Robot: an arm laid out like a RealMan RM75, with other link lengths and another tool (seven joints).
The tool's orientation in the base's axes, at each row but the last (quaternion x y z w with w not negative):
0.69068 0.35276 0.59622 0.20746
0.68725 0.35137 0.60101 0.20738
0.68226 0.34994 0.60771 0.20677
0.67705 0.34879 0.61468 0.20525
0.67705 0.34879 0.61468 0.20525
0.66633 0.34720 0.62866 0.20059
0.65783 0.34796 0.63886 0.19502
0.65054 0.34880 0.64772 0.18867
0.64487 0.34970 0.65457 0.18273
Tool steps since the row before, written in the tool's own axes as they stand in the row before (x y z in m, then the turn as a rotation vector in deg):
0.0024 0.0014 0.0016 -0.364 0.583 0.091
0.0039 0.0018 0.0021 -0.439 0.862 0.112
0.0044 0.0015 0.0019 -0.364 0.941 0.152
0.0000 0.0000 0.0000 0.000 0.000 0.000
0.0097 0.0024 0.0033 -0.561 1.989 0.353
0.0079 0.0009 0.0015 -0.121 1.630 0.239
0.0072 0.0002 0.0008 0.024 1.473 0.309
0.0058 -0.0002 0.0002 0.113 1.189 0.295
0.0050 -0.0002 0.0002 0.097 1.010 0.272
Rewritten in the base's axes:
0.0020 0.0010 0.0023 0.214 -0.643 0.147
0.0026 0.0019 0.0035 0.297 -0.881 0.290
0.0023 0.0025 0.0037 0.355 -0.874 0.390
0.0000 0.0000 0.0000 0.000 0.000 0.000
0.0038 0.0059 0.0079 0.781 -1.691 0.963
0.0014 0.0053 0.0060 0.580 -1.152 1.032
0.0004 0.0051 0.0051 0.608 -0.929 1.016
-0.0003 0.0042 0.0040 0.527 -0.675 0.883
-0.0004 0.0036 0.0034 0.468 -0.568 0.749

